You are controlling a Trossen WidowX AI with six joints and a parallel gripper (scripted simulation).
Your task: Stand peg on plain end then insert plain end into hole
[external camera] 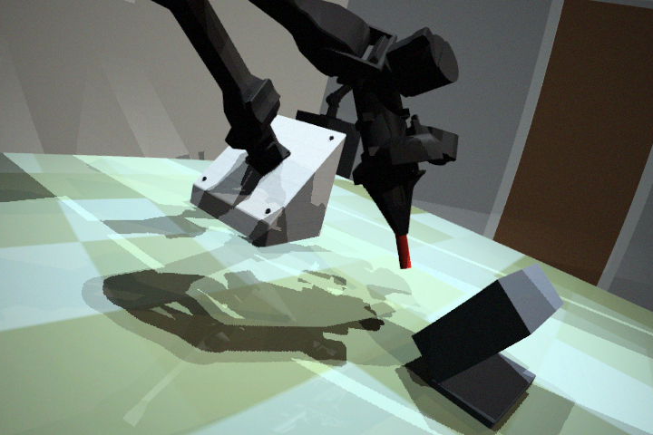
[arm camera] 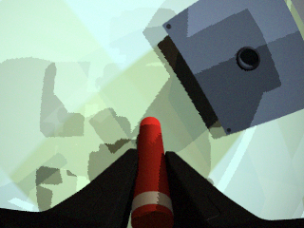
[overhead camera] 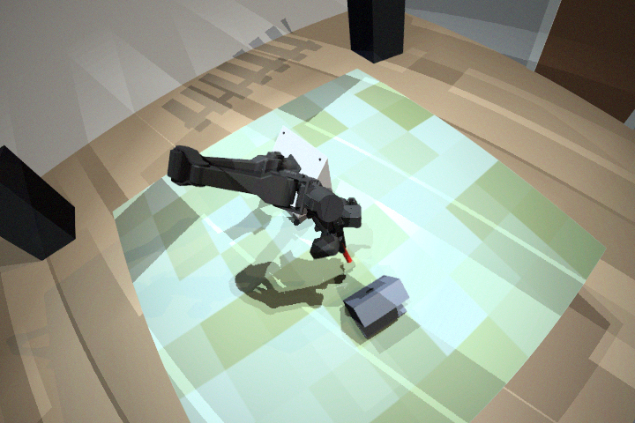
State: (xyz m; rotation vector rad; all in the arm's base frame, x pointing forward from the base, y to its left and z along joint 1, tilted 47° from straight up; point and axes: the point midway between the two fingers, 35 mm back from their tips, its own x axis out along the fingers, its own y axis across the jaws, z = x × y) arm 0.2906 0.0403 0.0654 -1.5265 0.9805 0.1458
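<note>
Right now my gripper tip is 14 cm short of the sloped panel and 4 cm above it. From my gripper tip the other things lie so: flat foot 17 cm ahead, 10 cm below; then peg 1 cm behind, 1 cm above.
</note>
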